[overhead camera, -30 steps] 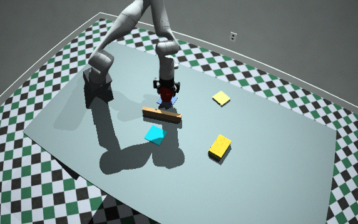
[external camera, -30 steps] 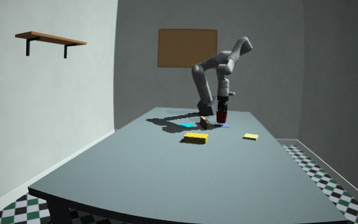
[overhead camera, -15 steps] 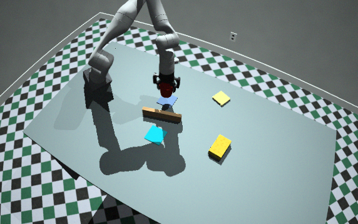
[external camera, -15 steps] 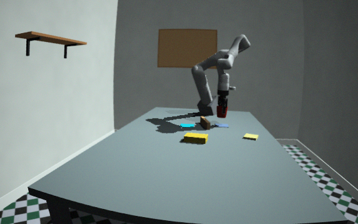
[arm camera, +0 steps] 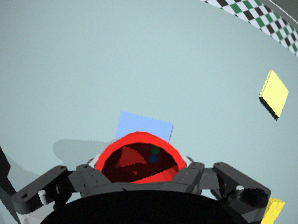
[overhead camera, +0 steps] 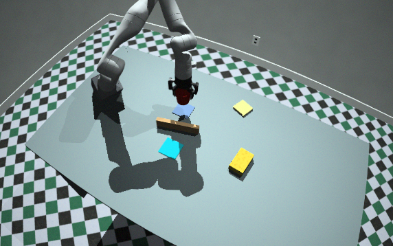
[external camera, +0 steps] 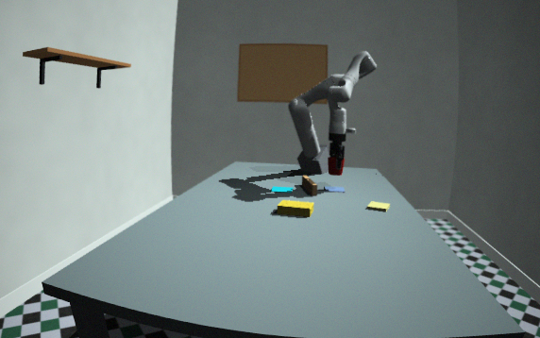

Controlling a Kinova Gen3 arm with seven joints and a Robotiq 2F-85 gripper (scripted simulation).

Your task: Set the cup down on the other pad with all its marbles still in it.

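Right now the blue marble is 30 mm below my hand and 10 mm ahead of it. From my hand the other things lie so: wooden rail (120 mm to the right, 100 mm below); cyan pad (230 mm to the right, 120 mm below); red cup (20 mm below).
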